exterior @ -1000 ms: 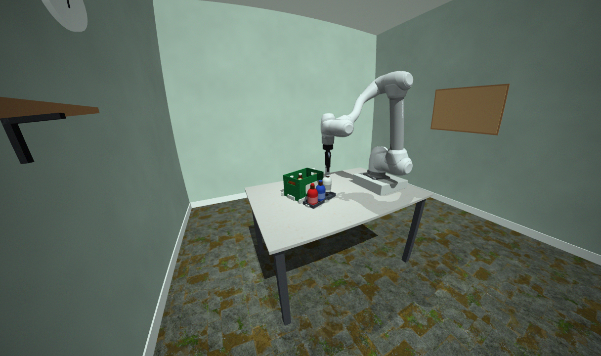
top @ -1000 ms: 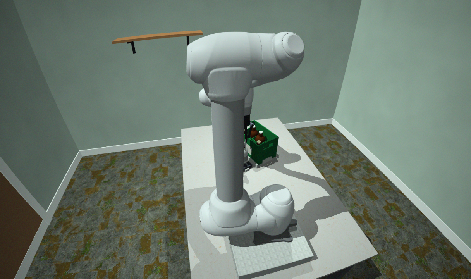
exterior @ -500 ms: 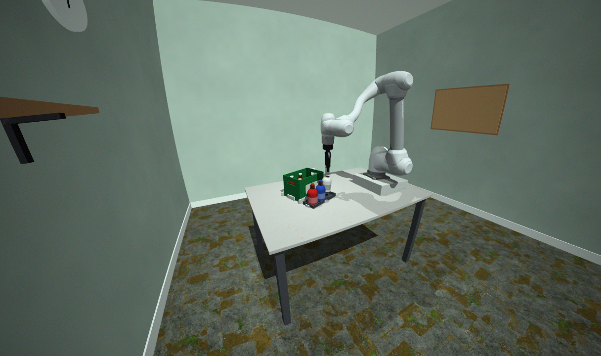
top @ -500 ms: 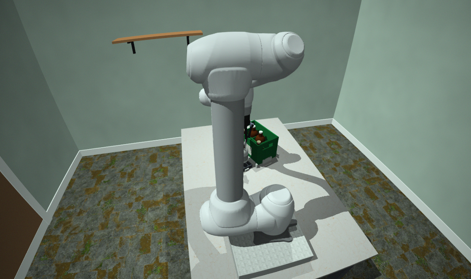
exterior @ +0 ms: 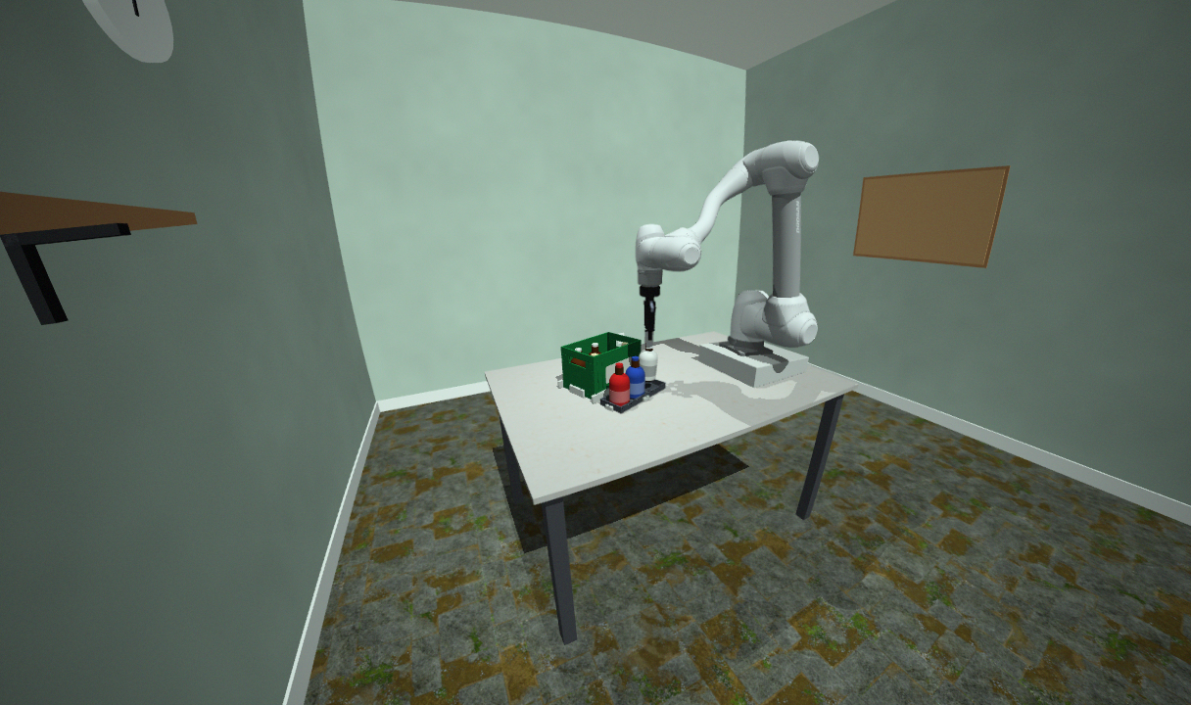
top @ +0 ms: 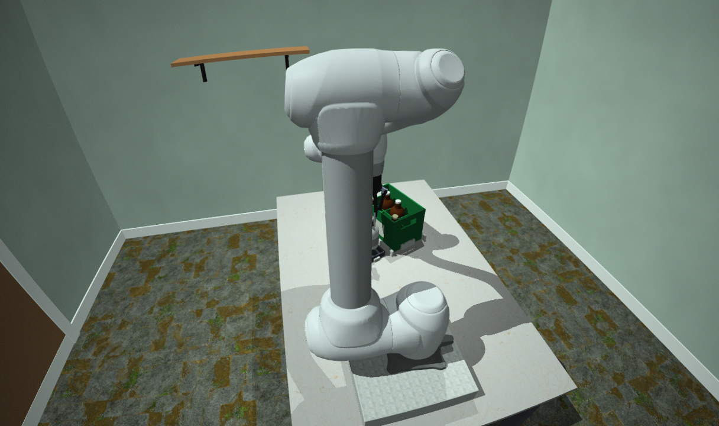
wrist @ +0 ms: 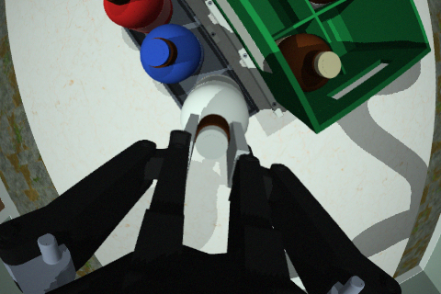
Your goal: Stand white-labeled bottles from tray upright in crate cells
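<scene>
My hand is 9 cm above the white-labeled bottle. Round my hand: blue bottle: 13 cm below, 7 cm ahead, 5 cm to the left; red bottle: 15 cm ahead, 13 cm below, 9 cm to the left; dark tray: 20 cm below, 7 cm ahead, 4 cm to the left.
</scene>
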